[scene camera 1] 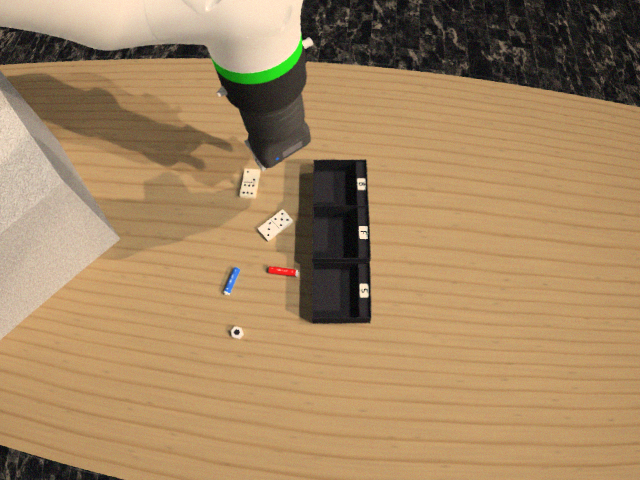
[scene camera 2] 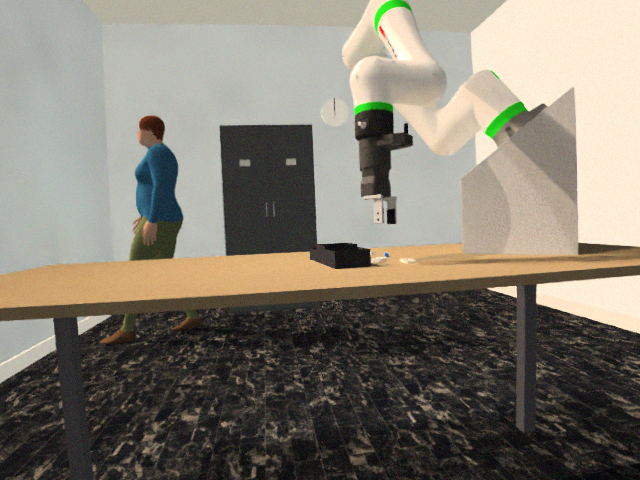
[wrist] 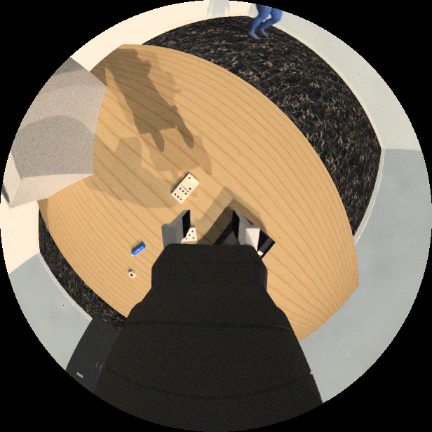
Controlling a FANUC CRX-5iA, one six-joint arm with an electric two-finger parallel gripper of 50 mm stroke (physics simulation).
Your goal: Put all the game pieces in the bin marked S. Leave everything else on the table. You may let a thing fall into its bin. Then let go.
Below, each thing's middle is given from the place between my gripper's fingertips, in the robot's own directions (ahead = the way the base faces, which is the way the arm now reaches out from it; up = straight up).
Scene:
My hand is 110 mm short of the black bin block (scene camera 1: 341, 283), 90 mm to the left of it and 70 mm above it.

